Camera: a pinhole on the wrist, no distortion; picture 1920 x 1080 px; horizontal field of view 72.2 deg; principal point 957.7 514.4 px. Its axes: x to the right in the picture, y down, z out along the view. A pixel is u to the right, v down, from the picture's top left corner.
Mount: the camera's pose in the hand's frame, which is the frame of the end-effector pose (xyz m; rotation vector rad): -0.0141 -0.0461 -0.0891 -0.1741 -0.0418 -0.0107
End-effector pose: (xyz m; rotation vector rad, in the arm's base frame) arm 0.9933 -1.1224 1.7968 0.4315 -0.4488 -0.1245
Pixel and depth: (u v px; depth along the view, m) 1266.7 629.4 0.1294
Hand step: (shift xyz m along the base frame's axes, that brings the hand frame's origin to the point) -0.0070 -0.0280 0.0294
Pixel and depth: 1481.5 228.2 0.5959
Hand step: -0.0614 -0.3055 0.4769
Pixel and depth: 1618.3 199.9 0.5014
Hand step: -0.0032 -0.2802 0.4047
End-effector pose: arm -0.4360 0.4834 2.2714 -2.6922 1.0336 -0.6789
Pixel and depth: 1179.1 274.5 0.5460
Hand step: 0.2878 0.0025 -0.3779
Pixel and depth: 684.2 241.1 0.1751
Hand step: 0.0340 0.0773 -0.0813
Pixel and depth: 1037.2 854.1 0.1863
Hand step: 0.0150 -0.0181 -0.0901
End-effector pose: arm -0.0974 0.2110 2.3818 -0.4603 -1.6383 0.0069
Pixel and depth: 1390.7 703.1 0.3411
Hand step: -0.2186 0.1448 0.0327
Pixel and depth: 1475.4 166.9 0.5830
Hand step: -0.5354 0.1038 0.1390
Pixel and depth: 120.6 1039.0 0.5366
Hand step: -0.2769 0.2291 -0.4777
